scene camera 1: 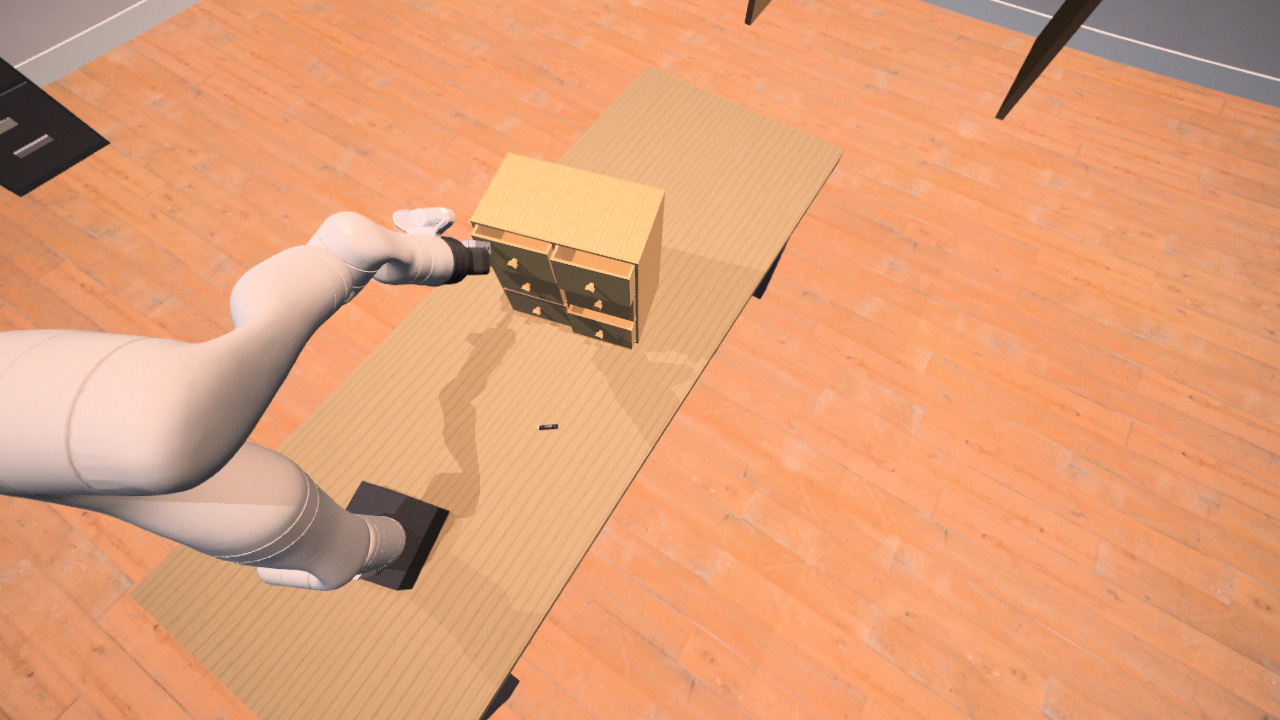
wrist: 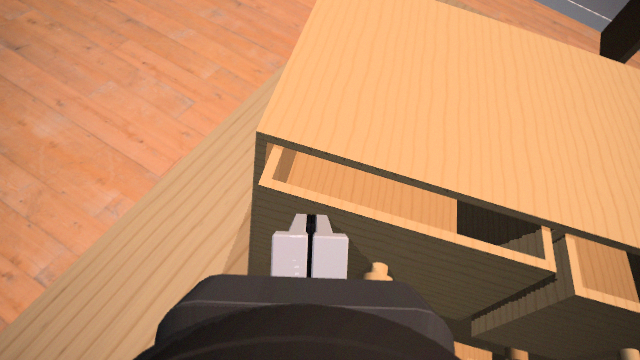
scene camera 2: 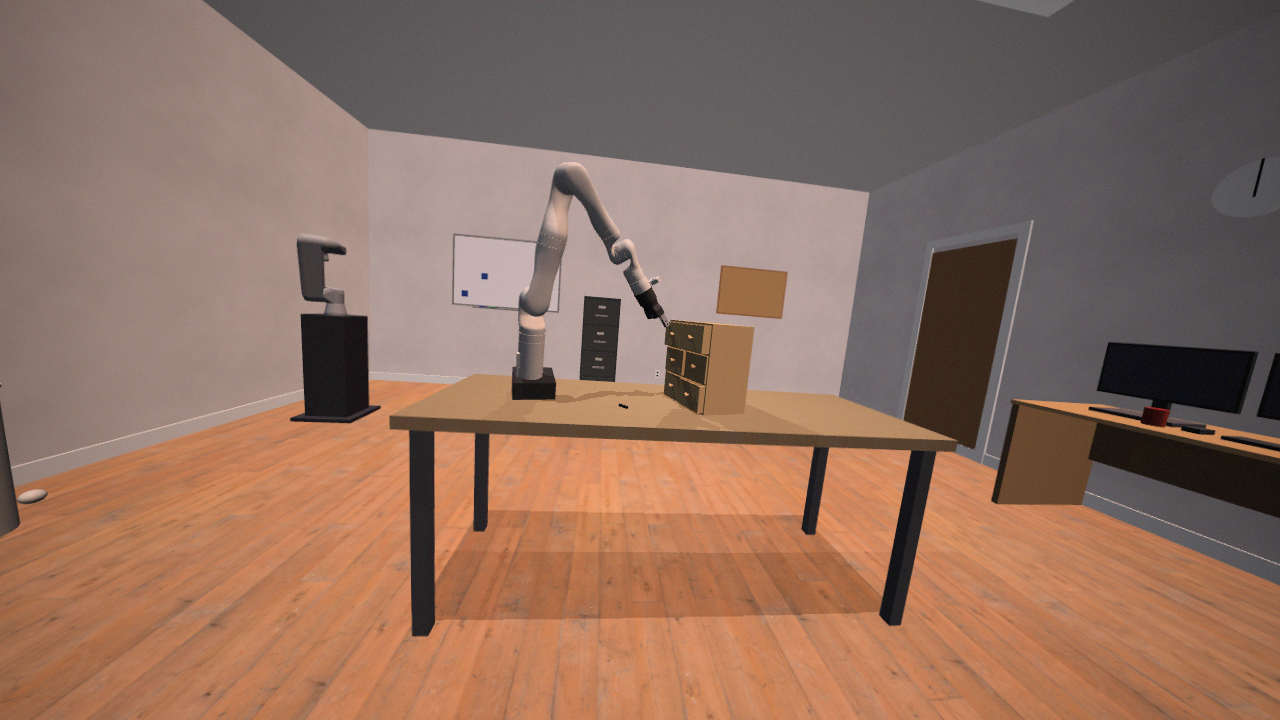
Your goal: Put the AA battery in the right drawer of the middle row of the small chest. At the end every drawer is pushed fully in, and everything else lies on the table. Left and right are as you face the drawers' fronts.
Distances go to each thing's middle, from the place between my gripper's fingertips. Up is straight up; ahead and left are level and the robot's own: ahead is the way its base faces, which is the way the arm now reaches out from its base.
Now: the small chest (scene camera 1: 613,218) 15 cm ahead of my hand, 9 cm to the right of it and 14 cm below it.
